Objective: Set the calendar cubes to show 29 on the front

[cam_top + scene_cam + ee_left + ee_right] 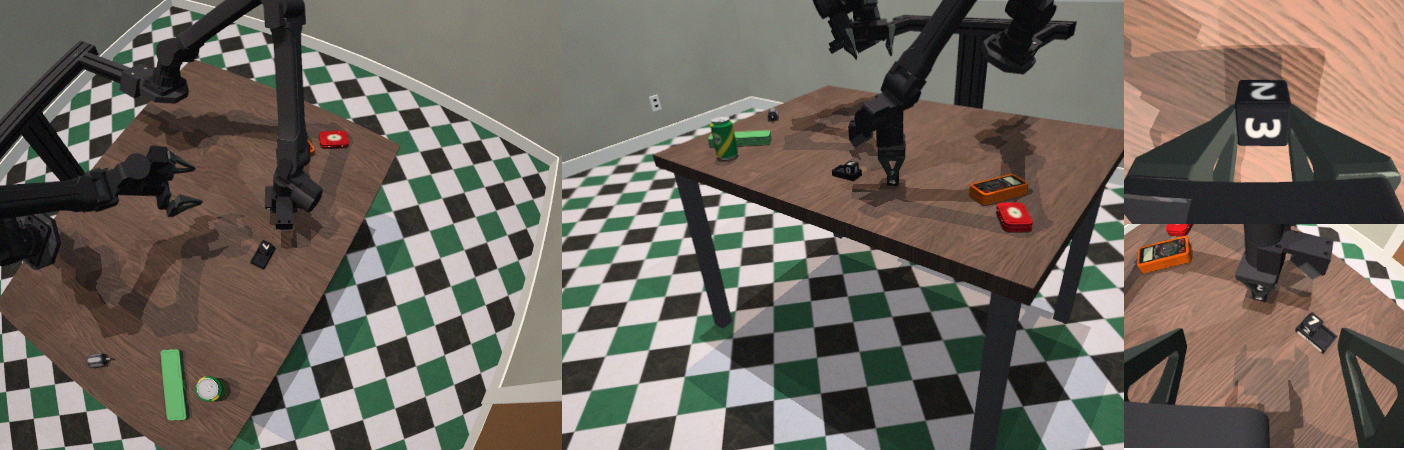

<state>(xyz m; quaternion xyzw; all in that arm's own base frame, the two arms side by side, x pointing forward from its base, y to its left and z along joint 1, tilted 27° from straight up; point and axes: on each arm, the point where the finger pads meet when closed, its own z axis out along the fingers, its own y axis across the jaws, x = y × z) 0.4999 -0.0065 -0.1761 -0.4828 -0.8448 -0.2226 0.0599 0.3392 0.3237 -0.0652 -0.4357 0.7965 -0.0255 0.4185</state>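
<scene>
Now: the black calendar tray 20 mm ahead of my left hand, 140 mm to the right of it and 20 mm below it. Round my left hand: green case 10 mm ahead, 590 mm to the right, 20 mm below; black cube 10 mm below; red box 10 mm ahead, 310 mm to the left, 10 mm below.
</scene>
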